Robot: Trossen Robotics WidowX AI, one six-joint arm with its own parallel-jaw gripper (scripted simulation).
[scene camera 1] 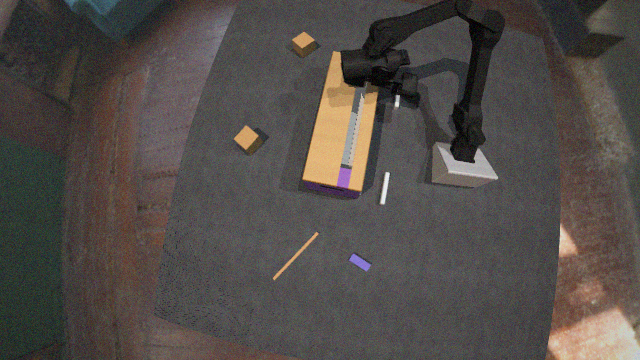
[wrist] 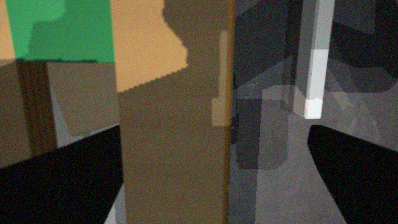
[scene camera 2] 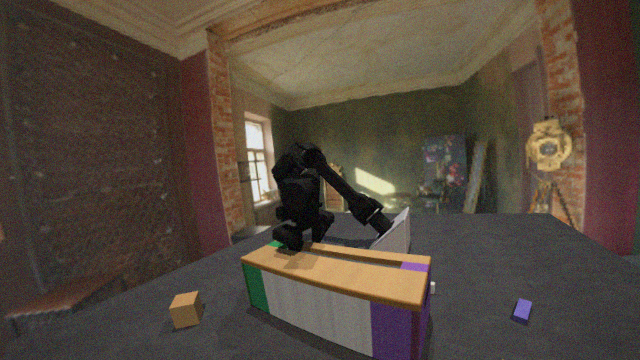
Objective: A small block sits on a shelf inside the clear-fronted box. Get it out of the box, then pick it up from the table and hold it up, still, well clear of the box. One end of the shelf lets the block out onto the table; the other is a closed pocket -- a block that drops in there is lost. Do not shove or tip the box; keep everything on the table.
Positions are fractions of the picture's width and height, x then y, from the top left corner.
In view: my gripper (scene camera 2: 0.48, 0.71) and a long box (scene camera 2: 0.55, 0.82).
The long box is seen too in scene camera 1 (scene camera 1: 0.53, 0.42) and in the wrist view (wrist: 0.44, 0.33). My gripper shows as well in scene camera 1 (scene camera 1: 0.59, 0.25) and in the wrist view (wrist: 0.56, 0.59).
